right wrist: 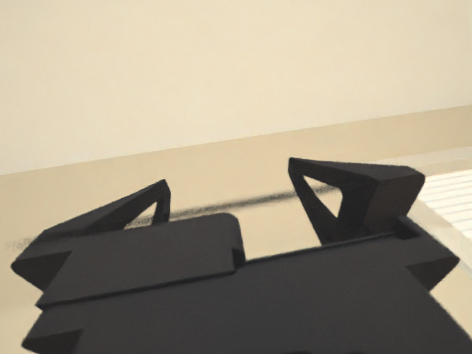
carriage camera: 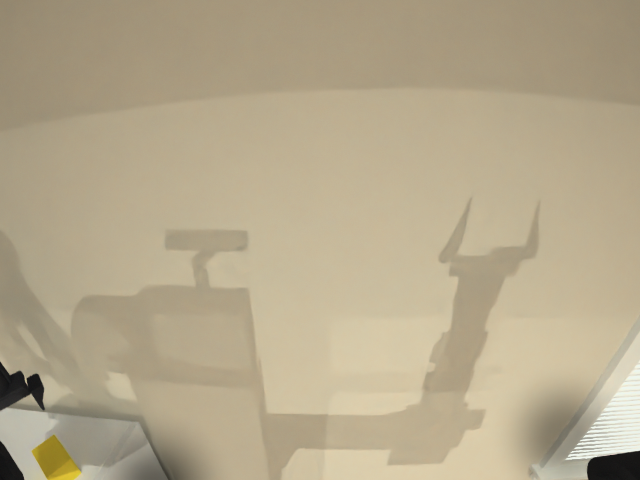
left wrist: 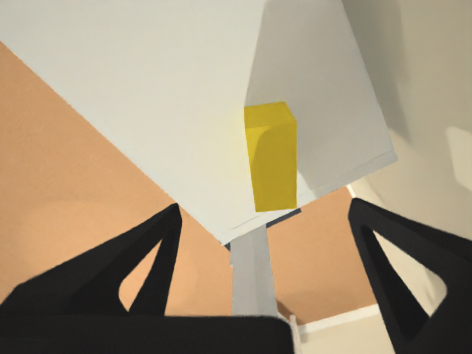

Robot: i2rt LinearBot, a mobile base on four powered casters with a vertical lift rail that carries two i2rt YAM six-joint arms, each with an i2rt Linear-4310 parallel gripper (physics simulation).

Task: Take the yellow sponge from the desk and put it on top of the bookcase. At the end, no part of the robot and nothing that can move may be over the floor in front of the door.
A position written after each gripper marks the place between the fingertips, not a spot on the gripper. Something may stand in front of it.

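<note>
A yellow sponge (left wrist: 271, 130) is visible; in the right wrist view the sponge is out of frame. Also visible: the right gripper (right wrist: 228, 175) and the left gripper (left wrist: 263, 209).
</note>
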